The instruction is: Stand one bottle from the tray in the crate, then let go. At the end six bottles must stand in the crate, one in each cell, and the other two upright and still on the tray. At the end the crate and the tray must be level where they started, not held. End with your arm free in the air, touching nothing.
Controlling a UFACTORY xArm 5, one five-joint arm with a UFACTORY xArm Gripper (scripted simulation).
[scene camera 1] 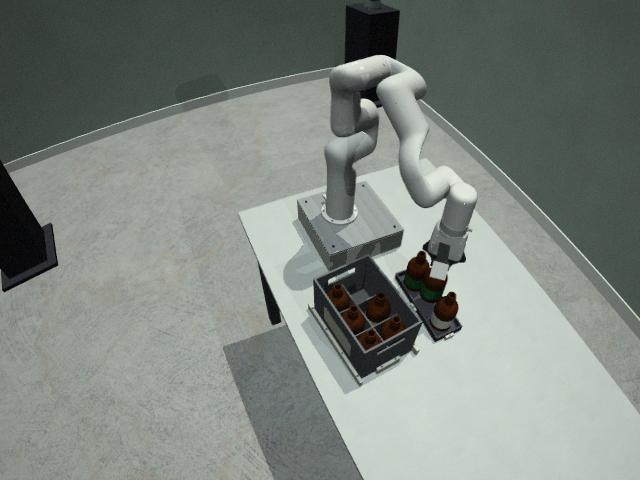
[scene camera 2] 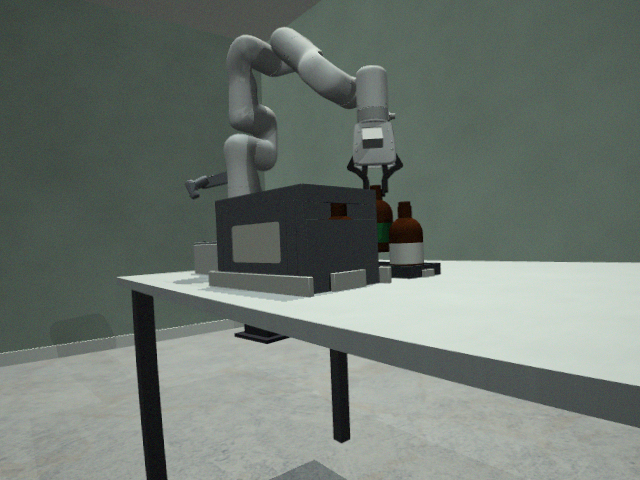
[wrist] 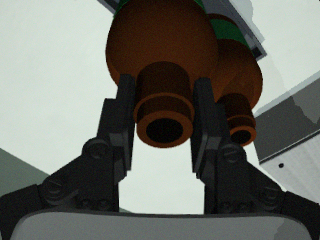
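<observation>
The pictures give me my gripper, together with a crate and a dark tray. In the wrist view, too, my gripper is visible.
</observation>
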